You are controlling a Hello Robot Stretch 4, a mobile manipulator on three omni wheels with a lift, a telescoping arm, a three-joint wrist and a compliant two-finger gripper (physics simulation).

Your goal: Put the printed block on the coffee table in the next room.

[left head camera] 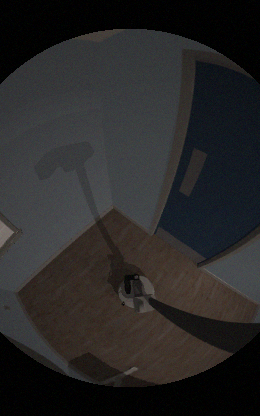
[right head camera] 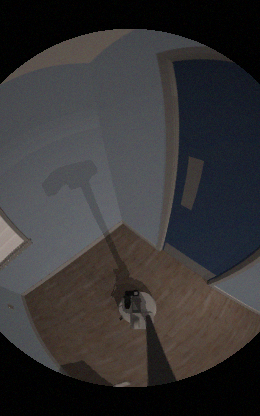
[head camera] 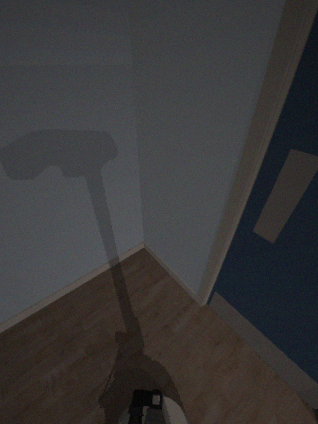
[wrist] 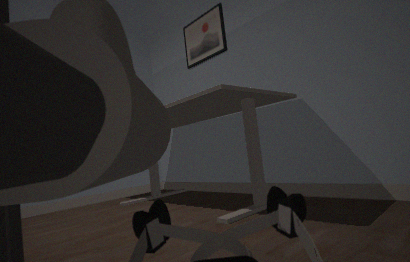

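Note:
My gripper (wrist: 218, 209) shows low in the wrist view with its two dark-padded fingertips wide apart. It is open, with no object between the fingertips. The printed block does not show in these views. The coffee table does not show either. A doorway with a pale frame (head camera: 239, 195) (left head camera: 188, 80) (right head camera: 171, 150) stands at the right in the head views and opens onto a dark blue surface (head camera: 280, 275) (left head camera: 220, 150) (right head camera: 225, 150).
My round base (head camera: 176, 414) (right head camera: 149, 302) stands on the wood floor near a wall corner, left of the doorway. A pale desk (wrist: 225, 100) on white legs stands by a wall under a framed picture (wrist: 205, 37). A window (left head camera: 5, 232) (right head camera: 7, 240) is at far left.

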